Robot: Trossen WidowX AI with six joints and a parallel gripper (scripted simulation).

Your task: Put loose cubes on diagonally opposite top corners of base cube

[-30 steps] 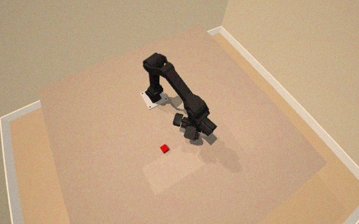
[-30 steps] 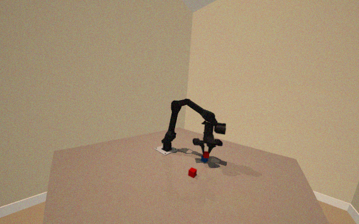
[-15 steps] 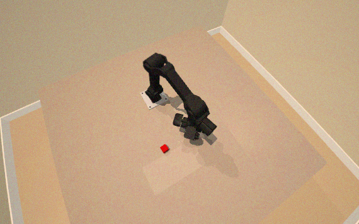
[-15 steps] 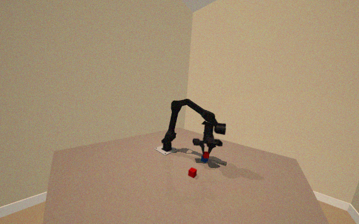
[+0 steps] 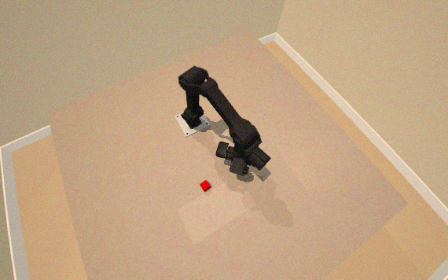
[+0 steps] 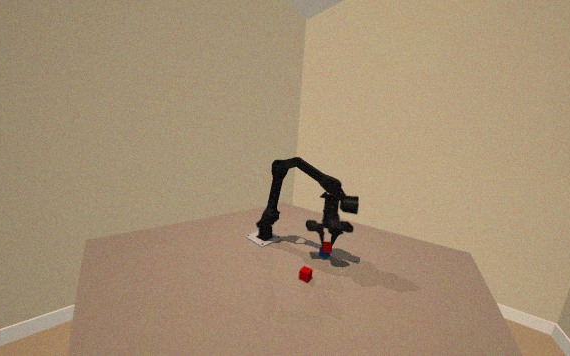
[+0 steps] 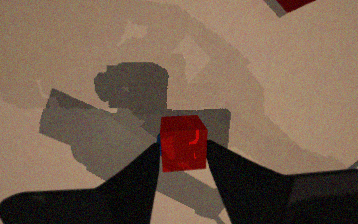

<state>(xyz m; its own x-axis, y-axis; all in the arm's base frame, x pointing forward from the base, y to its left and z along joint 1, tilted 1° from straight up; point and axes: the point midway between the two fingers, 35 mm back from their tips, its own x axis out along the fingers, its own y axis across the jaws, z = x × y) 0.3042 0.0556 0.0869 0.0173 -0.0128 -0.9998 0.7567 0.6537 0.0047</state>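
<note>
Right now the blue base cube is 10 mm behind my gripper tip, 10 mm to the left of it and 40 mm below it.
</note>
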